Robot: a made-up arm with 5 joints. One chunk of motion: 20 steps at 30 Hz.
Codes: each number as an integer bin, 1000 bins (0 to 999) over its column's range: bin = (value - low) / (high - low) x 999, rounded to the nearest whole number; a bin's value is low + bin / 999 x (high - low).
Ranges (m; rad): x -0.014..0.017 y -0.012..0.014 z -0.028..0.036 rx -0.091..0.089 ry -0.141..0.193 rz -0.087..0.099
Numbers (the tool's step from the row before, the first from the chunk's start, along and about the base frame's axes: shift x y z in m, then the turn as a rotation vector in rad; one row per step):
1: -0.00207 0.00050 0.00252 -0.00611 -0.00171 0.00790
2: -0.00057 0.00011 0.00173 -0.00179 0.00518 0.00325
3: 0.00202 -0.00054 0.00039 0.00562 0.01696 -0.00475
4: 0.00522 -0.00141 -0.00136 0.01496 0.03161 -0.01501
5: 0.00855 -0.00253 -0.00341 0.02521 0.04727 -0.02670
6: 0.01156 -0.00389 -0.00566 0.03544 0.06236 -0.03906
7: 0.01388 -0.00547 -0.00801 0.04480 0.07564 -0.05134
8: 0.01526 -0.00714 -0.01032 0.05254 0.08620 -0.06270
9: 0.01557 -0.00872 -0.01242 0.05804 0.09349 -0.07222
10: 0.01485 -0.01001 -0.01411 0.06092 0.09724 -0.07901
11: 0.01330 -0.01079 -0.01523 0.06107 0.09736 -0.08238
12: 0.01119 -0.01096 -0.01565 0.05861 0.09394 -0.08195
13: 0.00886 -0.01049 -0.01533 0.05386 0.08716 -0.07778
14: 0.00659 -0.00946 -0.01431 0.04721 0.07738 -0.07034
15: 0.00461 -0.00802 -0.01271 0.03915 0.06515 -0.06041
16: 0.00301 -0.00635 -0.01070 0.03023 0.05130 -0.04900
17: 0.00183 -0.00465 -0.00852 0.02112 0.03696 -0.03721
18: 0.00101 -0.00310 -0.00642 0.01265 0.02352 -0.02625
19: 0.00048 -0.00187 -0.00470 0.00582 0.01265 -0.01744
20: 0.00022 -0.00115 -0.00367 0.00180 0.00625 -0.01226
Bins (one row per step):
1: 384 480 476 471 417 510
2: 433 465 464 495 437 485
3: 516 440 443 536 472 442
4: 619 407 416 588 516 387
5: 727 364 384 645 563 324
6: 824 312 349 702 608 257
7: 898 251 312 754 648 192
8: 943 187 276 797 680 131
9: 953 126 243 827 701 79
10: 930 76 217 843 713 43
11: 880 46 199 844 713 25
12: 812 40 193 830 703 27
13: 737 58 198 804 682 50
14: 664 98 214 767 653 89
15: 600 153 239 722 617 143
16: 548 217 270 673 575 204
17: 510 282 304 622 532 267
18: 484 342 337 575 492 326
19: 467 389 364 537 460 374
20: 458 417 380 515 440 401

